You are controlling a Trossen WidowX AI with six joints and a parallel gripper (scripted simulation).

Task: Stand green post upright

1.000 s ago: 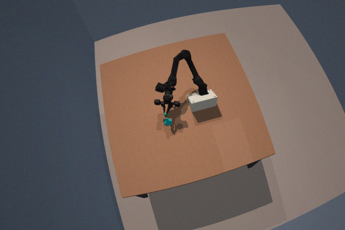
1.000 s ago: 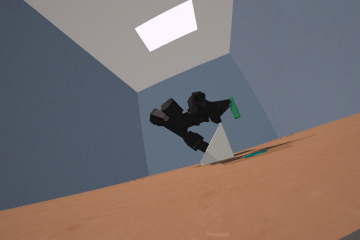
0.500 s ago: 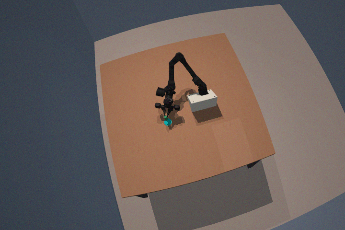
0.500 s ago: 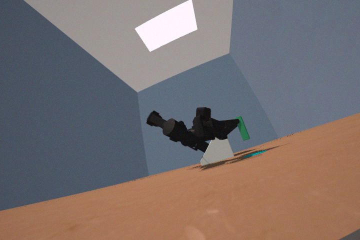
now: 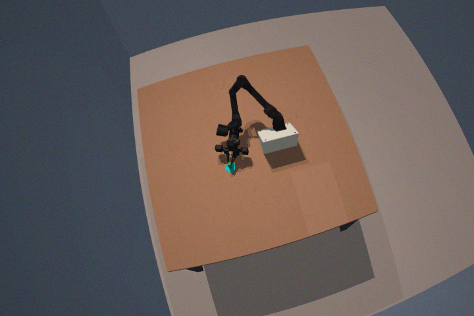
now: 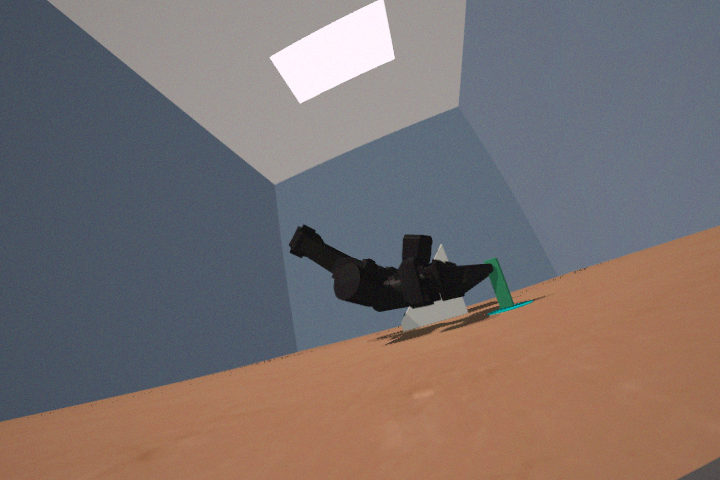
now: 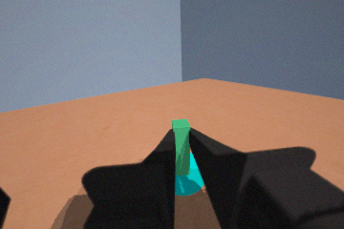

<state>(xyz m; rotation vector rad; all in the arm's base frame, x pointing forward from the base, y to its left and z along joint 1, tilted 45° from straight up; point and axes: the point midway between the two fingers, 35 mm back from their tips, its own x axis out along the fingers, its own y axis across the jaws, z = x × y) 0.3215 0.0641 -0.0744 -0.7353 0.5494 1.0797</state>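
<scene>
My gripper tip is 20 mm above the green post. Round my gripper tip: cyan circle: 60 mm below.
</scene>
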